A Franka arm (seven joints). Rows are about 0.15 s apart.
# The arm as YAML. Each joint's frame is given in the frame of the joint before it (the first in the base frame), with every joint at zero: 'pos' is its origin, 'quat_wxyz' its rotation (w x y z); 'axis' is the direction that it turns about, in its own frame. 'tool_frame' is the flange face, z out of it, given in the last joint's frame.
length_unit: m
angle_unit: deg
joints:
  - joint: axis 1
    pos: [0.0, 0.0, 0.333]
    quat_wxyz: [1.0, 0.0, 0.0, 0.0]
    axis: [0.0, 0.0, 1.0]
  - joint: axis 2
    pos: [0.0, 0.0, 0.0]
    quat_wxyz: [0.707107, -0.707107, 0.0, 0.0]
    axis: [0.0, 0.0, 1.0]
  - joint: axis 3
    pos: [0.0, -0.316, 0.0]
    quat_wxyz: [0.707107, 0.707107, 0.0, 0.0]
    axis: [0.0, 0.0, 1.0]
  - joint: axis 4
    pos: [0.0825, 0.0, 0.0]
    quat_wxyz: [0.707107, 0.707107, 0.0, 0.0]
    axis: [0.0, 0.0, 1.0]
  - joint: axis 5
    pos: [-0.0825, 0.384, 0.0]
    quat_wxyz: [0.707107, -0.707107, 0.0, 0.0]
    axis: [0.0, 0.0, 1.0]
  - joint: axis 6
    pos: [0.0, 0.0, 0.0]
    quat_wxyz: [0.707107, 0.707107, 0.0, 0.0]
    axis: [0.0, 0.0, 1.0]
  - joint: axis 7
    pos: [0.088, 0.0, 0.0]
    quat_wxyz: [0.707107, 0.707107, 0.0, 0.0]
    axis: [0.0, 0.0, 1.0]
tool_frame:
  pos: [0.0, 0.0, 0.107]
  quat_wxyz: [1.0, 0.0, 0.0, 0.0]
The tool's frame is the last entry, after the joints.
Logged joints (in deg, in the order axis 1, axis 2, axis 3, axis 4, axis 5, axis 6, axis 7), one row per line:
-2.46, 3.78, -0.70, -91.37, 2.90, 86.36, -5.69
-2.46, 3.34, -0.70, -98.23, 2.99, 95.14, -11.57
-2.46, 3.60, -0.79, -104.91, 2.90, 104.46, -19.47
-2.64, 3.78, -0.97, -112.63, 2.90, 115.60, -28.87
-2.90, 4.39, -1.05, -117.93, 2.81, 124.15, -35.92
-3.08, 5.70, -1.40, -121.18, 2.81, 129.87, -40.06
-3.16, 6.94, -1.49, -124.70, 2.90, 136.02, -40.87
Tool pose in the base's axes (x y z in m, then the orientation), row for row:
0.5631, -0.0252, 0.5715, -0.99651, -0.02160, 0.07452, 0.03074
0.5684, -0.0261, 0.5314, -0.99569, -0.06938, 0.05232, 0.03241
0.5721, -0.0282, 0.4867, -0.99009, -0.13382, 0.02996, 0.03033
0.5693, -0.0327, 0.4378, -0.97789, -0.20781, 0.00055, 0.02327
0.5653, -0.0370, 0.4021, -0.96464, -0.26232, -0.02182, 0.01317
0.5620, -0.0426, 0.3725, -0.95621, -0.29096, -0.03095, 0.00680
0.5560, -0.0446, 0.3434, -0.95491, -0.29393, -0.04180, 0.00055
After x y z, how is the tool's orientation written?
As a quaternion, x y z w.
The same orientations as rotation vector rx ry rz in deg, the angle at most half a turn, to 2 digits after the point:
-175.94, -3.81, 13.16
-175.62, -12.24, 9.23
-174.85, -23.63, 5.29
-173.46, -36.86, 0.10
-172.19, -46.83, -3.90
-171.38, -52.15, -5.55
-171.82, -52.89, -7.52

